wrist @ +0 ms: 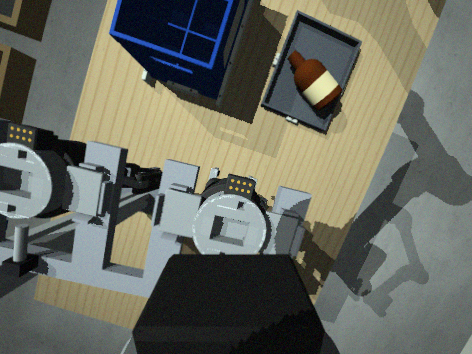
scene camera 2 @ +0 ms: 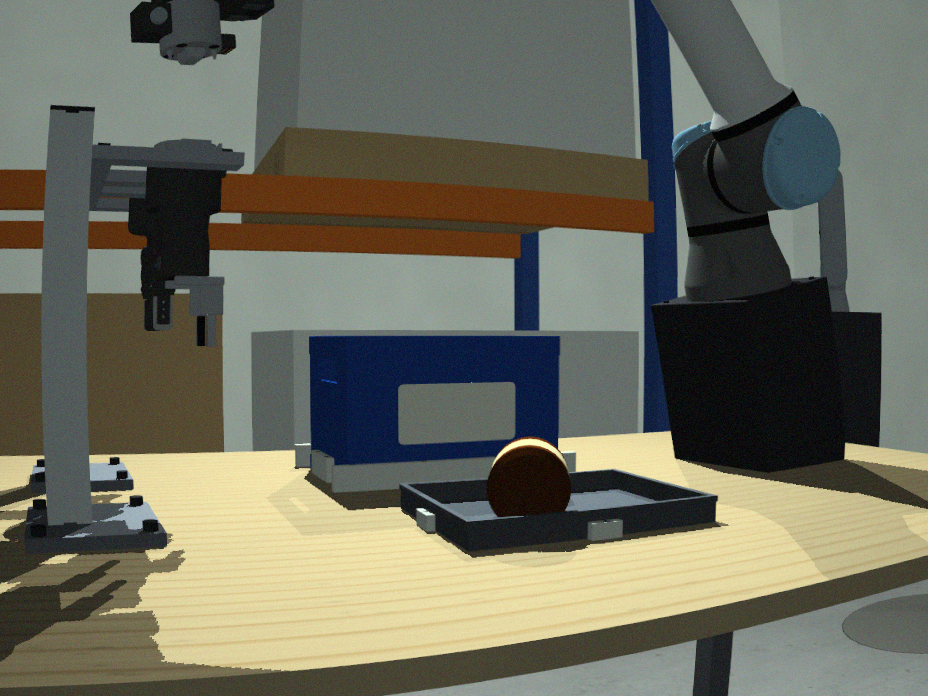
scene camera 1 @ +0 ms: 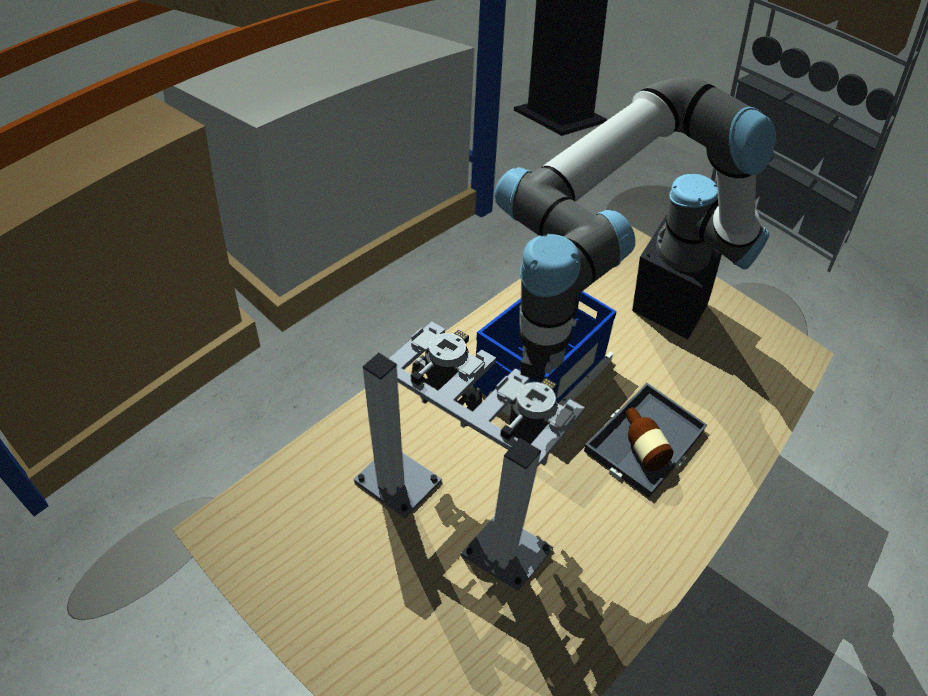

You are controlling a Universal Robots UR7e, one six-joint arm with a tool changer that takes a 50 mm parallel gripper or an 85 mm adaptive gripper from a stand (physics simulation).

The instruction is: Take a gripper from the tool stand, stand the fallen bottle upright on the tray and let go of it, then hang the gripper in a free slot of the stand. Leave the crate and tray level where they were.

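Where they show: end effector, tool point: (scene camera 2: 191, 51); arm's base, origin of the base link: (scene camera 2: 739, 290) (scene camera 1: 683, 249).
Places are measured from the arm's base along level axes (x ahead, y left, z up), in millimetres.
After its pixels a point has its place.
Observation:
The brown bottle with a cream label (scene camera 1: 649, 440) @(x 413, y 270, z -164 mm) (scene camera 2: 528, 479) @(x 412, y 318, z -187 mm) (wrist: 320, 85) @(x 409, y 265, z -163 mm) lies on its side in the dark tray (scene camera 1: 678, 427) @(x 273, y 270, z -234 mm) (scene camera 2: 652, 516) @(x 298, y 330, z -225 mm) (wrist: 320, 45) @(x 277, y 231, z -233 mm), its neck towards the crate side. The arm's bare tool coupling (scene camera 2: 187, 52) @(x 717, y 196, z 214 mm) carries no gripper and hangs above the tool stand (scene camera 1: 386, 427) @(x 894, y 9, z 4 mm) (scene camera 2: 67, 314) @(x 809, y 268, z -45 mm) (wrist: 90, 245) @(x 796, y 73, z 103 mm). Two grippers hang in the stand. The round coupling plate of one (scene camera 1: 524, 408) @(x 745, y 186, z 120 mm) (wrist: 257, 227) @(x 701, y 200, z 122 mm) is near the tray-side post; the plate of the other (scene camera 1: 458, 358) @(x 760, y 37, z 119 mm) (wrist: 40, 185) @(x 751, y 27, z 121 mm) is farther left. In scene camera 2 their dark bodies overlap, hiding which fingers belong to which.
The blue crate (scene camera 1: 605, 329) @(x 306, y 12, z -98 mm) (scene camera 2: 352, 404) @(x 533, y 51, z -141 mm) (wrist: 165, 52) @(x 553, y -30, z -64 mm) stands upright beside the tray, on a low grey base. The robot's black pedestal (scene camera 1: 672, 292) @(x 65, y 34, z -89 mm) (scene camera 2: 749, 382) @(x 42, y 91, z -122 mm) stands at the table's far end. Orange rack beams (scene camera 2: 449, 202) run behind the table.

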